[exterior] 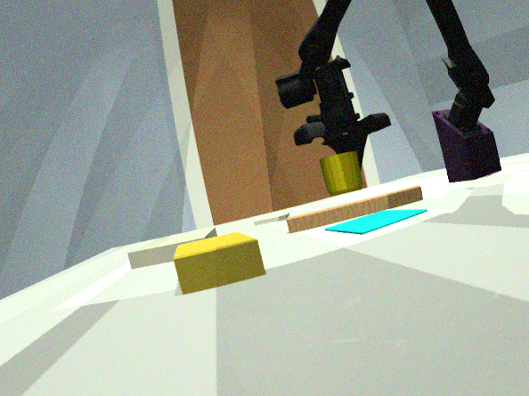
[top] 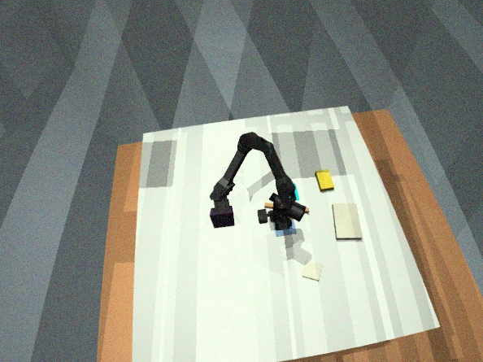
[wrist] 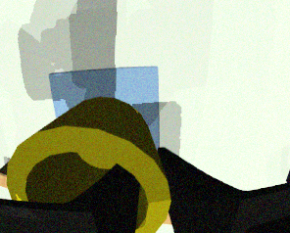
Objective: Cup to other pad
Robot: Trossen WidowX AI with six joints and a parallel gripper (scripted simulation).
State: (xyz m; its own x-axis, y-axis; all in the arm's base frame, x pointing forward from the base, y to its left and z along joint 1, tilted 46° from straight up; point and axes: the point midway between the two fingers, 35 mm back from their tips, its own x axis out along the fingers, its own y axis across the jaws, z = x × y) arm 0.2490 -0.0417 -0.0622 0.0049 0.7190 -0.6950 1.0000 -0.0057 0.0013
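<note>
Now: gripper tip 9 cm short of the cyan pad, 17 cm to the right of it and 7 cm above it. The rest, counted from my gripper tip: light blue pad: 3 cm ahead, 7 cm below; then red marble: 1 cm ahead, 1 cm to the left, 2 cm below; then yellow cup: 2 cm ahead.
</note>
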